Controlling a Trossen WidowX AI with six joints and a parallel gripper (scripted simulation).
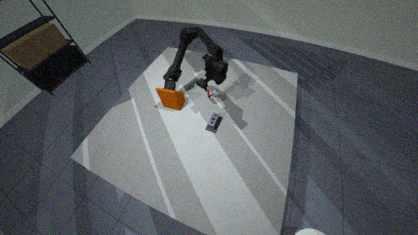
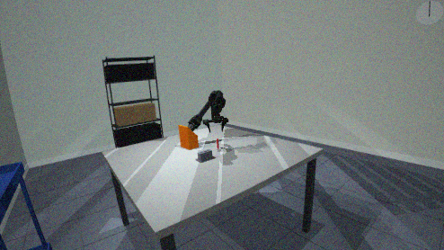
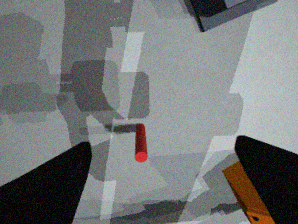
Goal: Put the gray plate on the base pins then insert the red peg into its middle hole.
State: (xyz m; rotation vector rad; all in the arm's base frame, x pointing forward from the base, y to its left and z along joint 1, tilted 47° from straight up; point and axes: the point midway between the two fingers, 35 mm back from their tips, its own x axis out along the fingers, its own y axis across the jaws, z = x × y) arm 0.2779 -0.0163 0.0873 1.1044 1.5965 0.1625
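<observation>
My gripper tip is now 4 cm past the red peg, 4 cm to the right of it and 11 cm above it. The rest, counted from my gripper tip: base 5 cm ahead, 17 cm to the right, 14 cm below; then gray plate 5 cm ahead, 17 cm to the right, 10 cm below.
</observation>
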